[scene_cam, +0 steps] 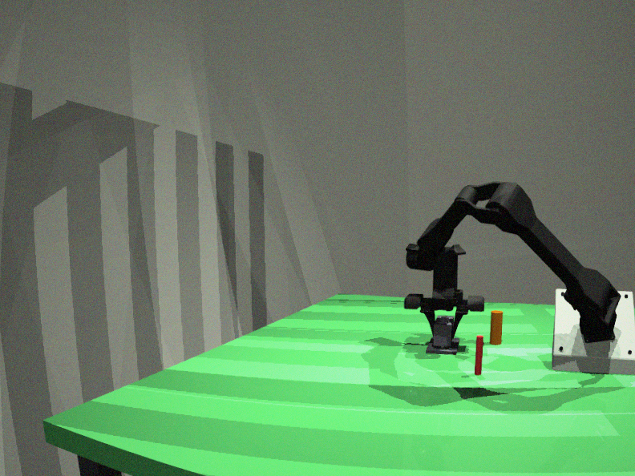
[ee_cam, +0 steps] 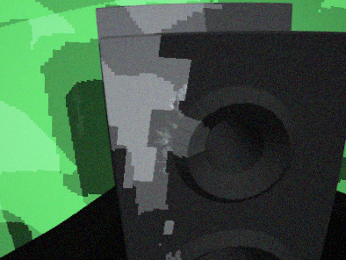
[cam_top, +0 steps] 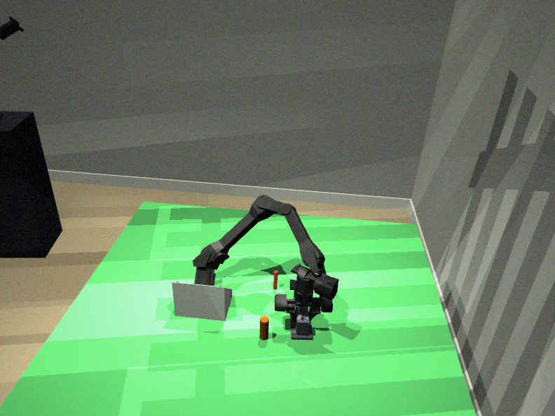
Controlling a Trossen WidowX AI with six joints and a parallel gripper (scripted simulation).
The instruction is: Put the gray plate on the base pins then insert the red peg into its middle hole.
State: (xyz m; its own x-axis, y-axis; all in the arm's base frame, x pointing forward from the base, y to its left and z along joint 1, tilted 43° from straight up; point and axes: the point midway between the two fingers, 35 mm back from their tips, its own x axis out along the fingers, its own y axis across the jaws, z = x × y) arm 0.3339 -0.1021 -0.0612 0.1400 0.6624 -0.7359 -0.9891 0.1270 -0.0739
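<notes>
The gray base lies 10 mm below my gripper tip. Also, from my gripper tip: orange cylinder 130 mm behind, 40 mm to the right, 20 mm above; red peg 190 mm to the left, 80 mm behind, 20 mm above; gray plate 30 mm above.
</notes>
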